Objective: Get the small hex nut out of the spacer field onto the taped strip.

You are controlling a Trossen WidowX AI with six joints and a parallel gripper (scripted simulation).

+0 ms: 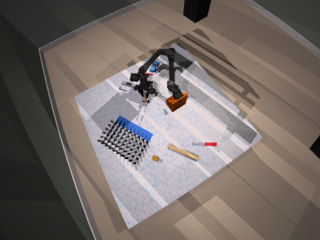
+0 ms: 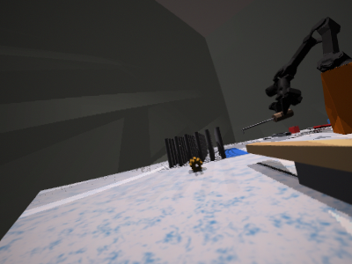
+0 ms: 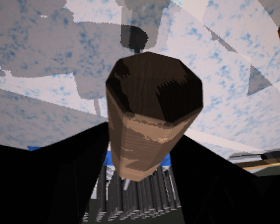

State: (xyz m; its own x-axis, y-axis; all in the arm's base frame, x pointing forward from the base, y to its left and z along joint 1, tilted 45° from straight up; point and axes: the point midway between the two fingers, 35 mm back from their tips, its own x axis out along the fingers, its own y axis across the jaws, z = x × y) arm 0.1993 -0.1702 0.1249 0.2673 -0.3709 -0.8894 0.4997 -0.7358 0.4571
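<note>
Right now the blue taped strip is 240 mm ahead of my gripper tip, 130 mm to the left of it and 110 mm below it. Round my gripper tip: yellow knobbly object 230 mm ahead, 460 mm to the left, 90 mm below; red cube 60 mm behind, 310 mm to the right, 90 mm below; grey bar 30 mm ahead, 280 mm to the right, 90 mm below.
</note>
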